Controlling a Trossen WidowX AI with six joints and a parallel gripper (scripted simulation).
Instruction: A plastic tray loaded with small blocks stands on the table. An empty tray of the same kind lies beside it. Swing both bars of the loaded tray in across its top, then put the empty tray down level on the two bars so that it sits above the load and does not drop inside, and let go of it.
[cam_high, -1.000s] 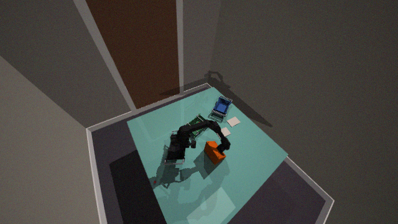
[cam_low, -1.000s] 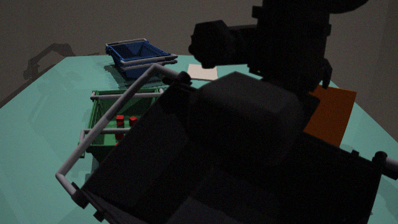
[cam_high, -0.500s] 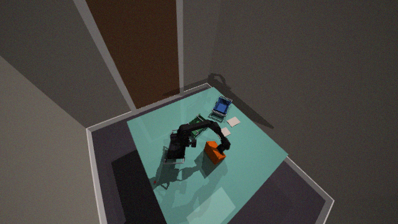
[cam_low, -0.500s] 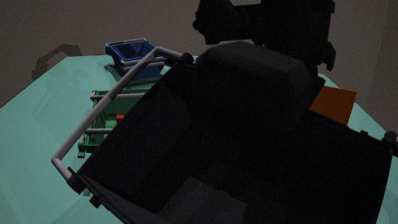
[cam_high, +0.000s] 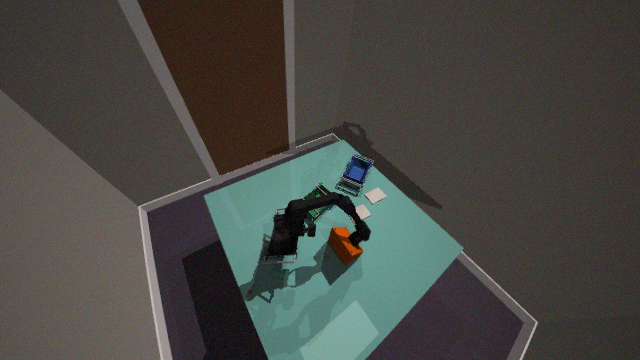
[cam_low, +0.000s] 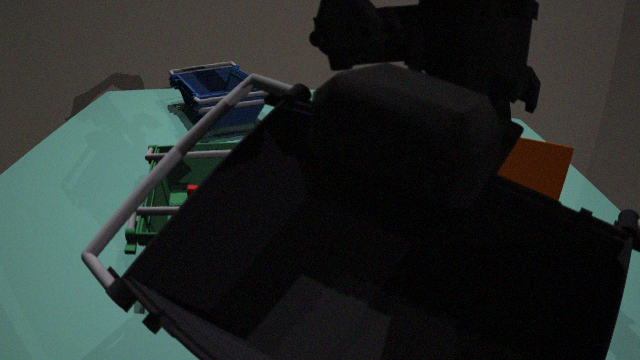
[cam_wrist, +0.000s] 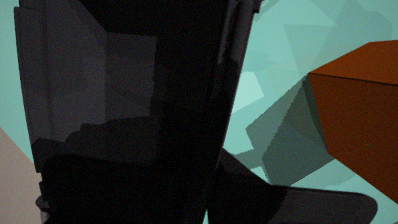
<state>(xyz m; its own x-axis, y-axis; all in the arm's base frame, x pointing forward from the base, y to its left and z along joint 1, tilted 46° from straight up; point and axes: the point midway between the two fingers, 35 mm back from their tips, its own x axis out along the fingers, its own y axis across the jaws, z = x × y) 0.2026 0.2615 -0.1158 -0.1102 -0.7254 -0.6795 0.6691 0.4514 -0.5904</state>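
The black tray lies 50 mm ahead of my gripper tip and 50 mm to the left of it.
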